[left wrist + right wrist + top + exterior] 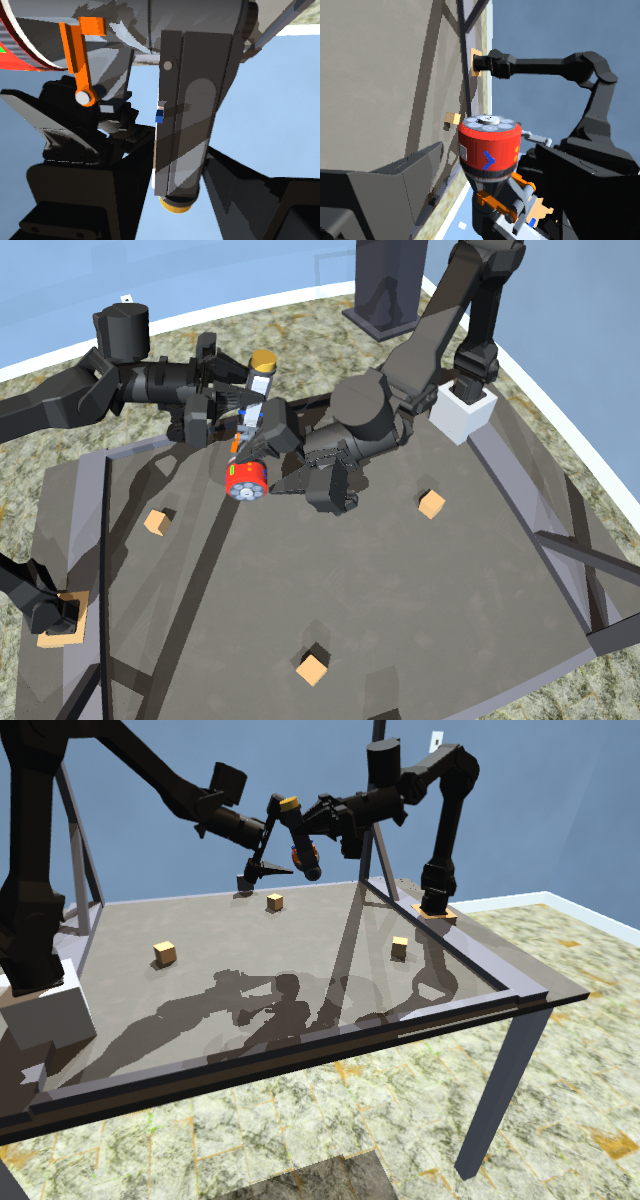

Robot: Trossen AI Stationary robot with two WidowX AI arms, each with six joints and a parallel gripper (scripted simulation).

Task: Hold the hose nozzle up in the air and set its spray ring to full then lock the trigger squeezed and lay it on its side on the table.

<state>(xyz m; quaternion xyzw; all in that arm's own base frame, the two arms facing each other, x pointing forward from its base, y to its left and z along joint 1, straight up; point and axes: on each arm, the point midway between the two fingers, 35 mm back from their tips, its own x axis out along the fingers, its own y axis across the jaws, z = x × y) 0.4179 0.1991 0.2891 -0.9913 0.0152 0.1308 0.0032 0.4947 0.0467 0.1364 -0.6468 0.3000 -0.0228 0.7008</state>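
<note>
My right gripper is now 20 mm short of the red spray ring, 40 mm to the right of it and 20 mm above it.
</note>
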